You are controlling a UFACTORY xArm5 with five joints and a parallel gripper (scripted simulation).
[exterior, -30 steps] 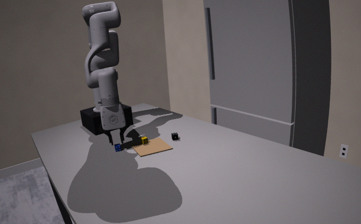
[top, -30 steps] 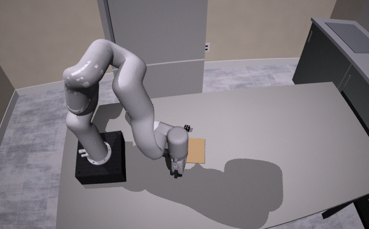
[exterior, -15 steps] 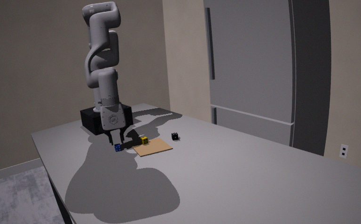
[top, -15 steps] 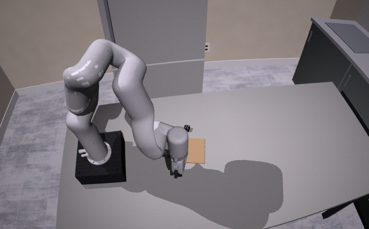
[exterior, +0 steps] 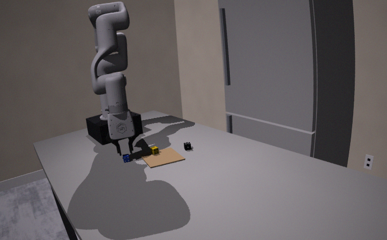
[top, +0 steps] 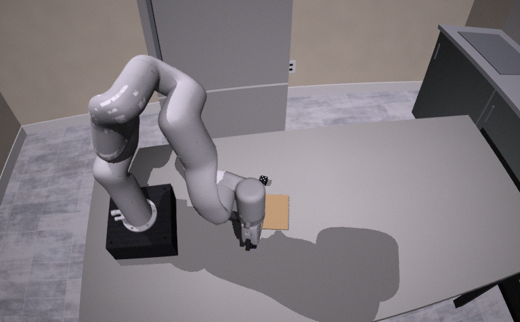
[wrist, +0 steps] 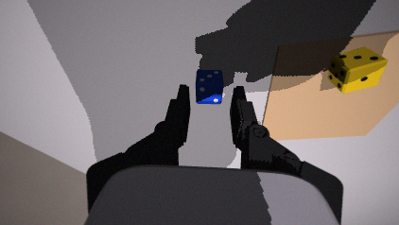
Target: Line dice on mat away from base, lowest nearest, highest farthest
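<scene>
My gripper is now 40 mm above the blue die. Round my hand: black die (100 mm ahead, 240 mm to the left, 40 mm below); then mat (80 mm ahead, 110 mm to the left, 50 mm below); then yellow die (30 mm ahead, 120 mm to the left, 30 mm below).
</scene>
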